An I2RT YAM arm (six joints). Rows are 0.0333 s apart.
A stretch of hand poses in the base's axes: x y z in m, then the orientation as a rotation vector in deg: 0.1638 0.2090 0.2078 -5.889 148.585 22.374; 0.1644 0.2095 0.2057 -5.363 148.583 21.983; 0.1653 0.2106 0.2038 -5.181 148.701 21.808; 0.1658 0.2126 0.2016 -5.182 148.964 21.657; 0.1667 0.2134 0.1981 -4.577 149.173 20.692; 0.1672 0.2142 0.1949 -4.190 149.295 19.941; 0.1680 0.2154 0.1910 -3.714 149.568 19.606; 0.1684 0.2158 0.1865 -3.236 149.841 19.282; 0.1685 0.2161 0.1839 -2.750 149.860 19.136; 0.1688 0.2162 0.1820 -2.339 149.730 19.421; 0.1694 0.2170 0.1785 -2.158 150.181 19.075; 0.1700 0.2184 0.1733 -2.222 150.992 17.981; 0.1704 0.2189 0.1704 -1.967 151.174 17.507; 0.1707 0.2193 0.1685 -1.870 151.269 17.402; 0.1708 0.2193 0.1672 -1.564 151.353 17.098
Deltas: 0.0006 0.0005 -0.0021 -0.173 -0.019 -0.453; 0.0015 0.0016 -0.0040 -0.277 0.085 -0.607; 0.0020 0.0036 -0.0062 -0.419 0.322 -0.613; 0.0029 0.0044 -0.0097 -1.007 0.440 -1.219; 0.0034 0.0052 -0.0129 -1.475 0.489 -1.635; 0.0042 0.0064 -0.0168 -1.655 0.753 -2.012; 0.0046 0.0068 -0.0213 -1.827 1.021 -2.388; 0.0047 0.0071 -0.0239 -1.840 1.064 -2.758; 0.0050 0.0072 -0.0258 -1.547 1.011 -3.003; 0.0056 0.0080 -0.0293 -1.813 1.426 -3.153; 0.0062 0.0094 -0.0345 -2.691 2.080 -3.245; 0.0066 0.0099 -0.0374 -2.996 2.226 -3.500; 0.0069 0.0103 -0.0393 -3.063 2.316 -3.579; 0.0070 0.0103 -0.0406 -3.228 2.392 -3.845
